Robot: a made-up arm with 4 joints.
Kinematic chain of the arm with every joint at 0, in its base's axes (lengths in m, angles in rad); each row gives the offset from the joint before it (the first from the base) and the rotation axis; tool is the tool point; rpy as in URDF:
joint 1: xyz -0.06 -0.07 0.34 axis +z
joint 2: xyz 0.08 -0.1 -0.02 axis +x
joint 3: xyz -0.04 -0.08 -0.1 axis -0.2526 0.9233 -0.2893
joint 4: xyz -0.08 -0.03 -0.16 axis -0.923 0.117 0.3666
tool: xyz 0.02 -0.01 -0.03 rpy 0 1.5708 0
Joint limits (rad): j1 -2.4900..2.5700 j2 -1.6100..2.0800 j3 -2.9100..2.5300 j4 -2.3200..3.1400
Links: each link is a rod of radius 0.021 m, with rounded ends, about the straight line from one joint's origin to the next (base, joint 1, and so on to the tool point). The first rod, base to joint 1, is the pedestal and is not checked.
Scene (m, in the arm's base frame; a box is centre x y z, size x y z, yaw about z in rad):
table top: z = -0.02
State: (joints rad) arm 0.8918 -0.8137 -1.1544 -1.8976
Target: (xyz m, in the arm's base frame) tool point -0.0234 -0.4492 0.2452
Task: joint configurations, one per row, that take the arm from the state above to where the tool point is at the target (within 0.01 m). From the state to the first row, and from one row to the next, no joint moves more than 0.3 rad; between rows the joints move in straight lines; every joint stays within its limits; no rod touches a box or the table.
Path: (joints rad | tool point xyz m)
1: 0.6339 -0.8768 -1.0161 -1.8831 | 0.2405 -0.2324 0.1975
2: 0.3761 -0.9400 -0.8777 -1.8686 | 0.1821 -0.3322 0.2099
3: 0.1182 -1.0031 -0.7394 -1.8541 | 0.0907 -0.4081 0.2259
4: -0.1397 -1.0662 -0.6011 -1.8396 | -0.0234 -0.4492 0.2452

